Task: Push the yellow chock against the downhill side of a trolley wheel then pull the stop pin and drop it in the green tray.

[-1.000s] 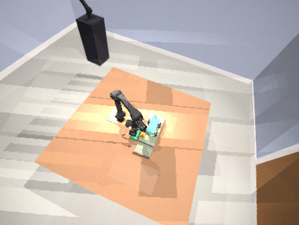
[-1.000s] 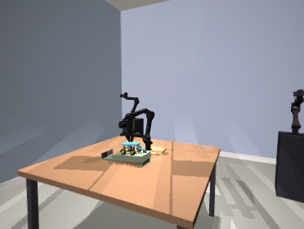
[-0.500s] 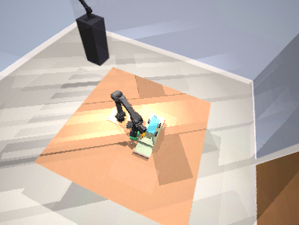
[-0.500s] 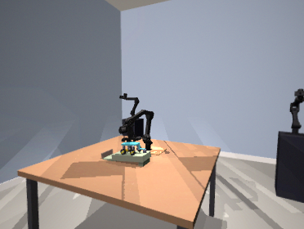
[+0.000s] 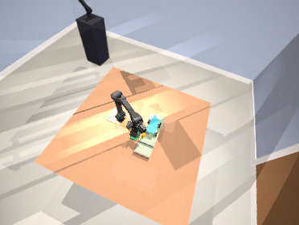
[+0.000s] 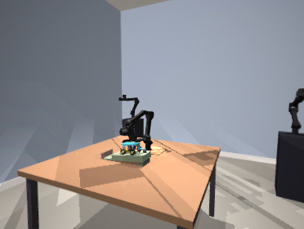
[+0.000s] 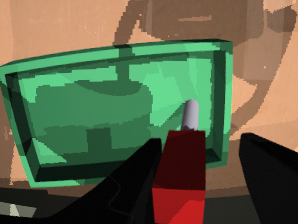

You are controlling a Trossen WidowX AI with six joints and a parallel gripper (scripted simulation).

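My gripper tip is now 10 mm short of the green tray, 30 mm to the left of it and 60 mm above it. Also, from my gripper tip: ramp 130 mm ahead, 70 mm to the left, 10 mm below; red-headed stop pin right at my gripper tip; yellow chock 90 mm ahead, 20 mm to the right, 30 mm above.
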